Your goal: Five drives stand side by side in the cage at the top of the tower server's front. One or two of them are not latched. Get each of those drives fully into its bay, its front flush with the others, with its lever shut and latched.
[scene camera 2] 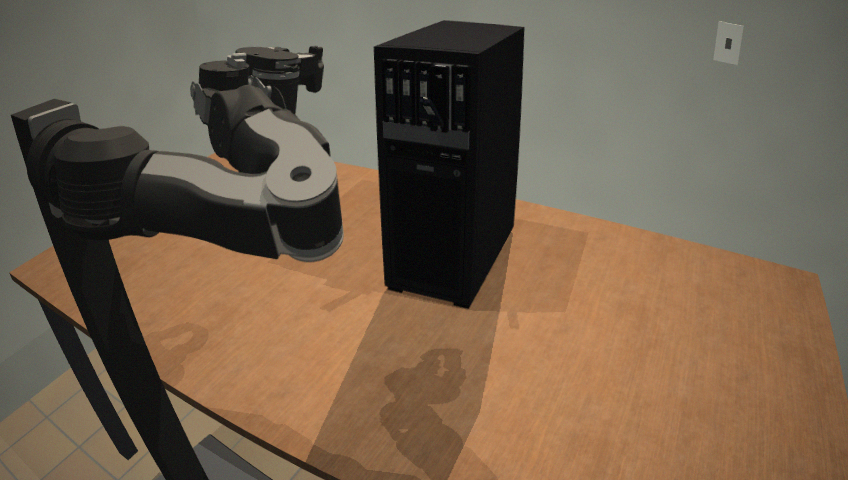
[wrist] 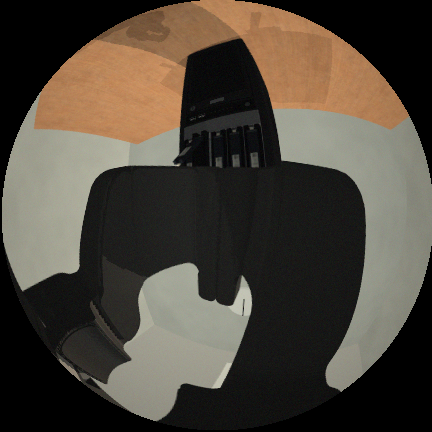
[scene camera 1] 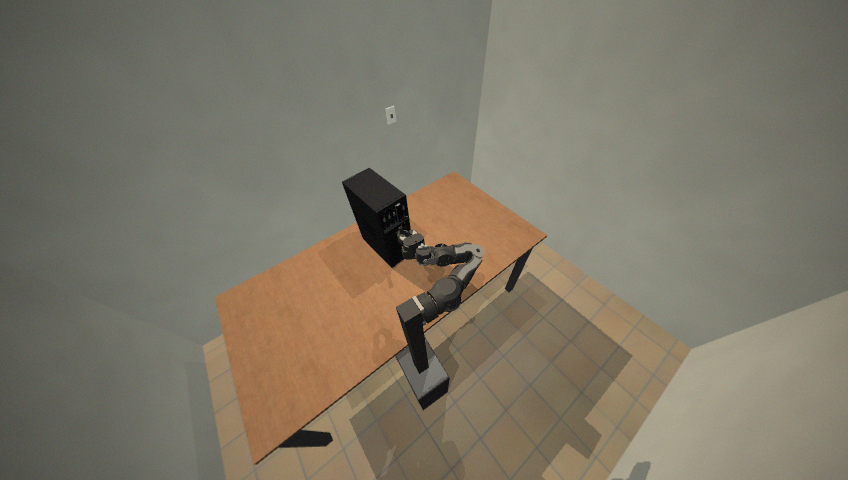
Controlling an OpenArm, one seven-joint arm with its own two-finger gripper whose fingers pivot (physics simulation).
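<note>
The black tower server (scene camera 1: 374,189) (scene camera 2: 425,231) (wrist: 220,75) stands upright on the table. In scene camera 2, the fourth drive from the left (scene camera 2: 439,89) sits proud of the others, and its lever (scene camera 2: 429,109) (wrist: 187,152) is swung outward from the low end. The first drive (scene camera 2: 389,95), second drive (scene camera 2: 406,95), third drive (scene camera 2: 423,84) and fifth drive (scene camera 2: 460,98) look flush with levers shut. My gripper (scene camera 2: 315,68) (wrist: 227,237) is shut and empty, in front of the tower and left of the cage in scene camera 2, apart from the drives. In the wrist view its body hides the cage's upper part.
The wooden table (scene camera 1: 309,321) (scene camera 2: 654,356) (wrist: 85,85) carries the tower. My arm (scene camera 1: 446,294) (scene camera 2: 202,190) reaches over the table from its post (scene camera 1: 414,342) at the near edge. A grey wall with an outlet plate (scene camera 1: 390,115) (scene camera 2: 728,42) rises behind the tower.
</note>
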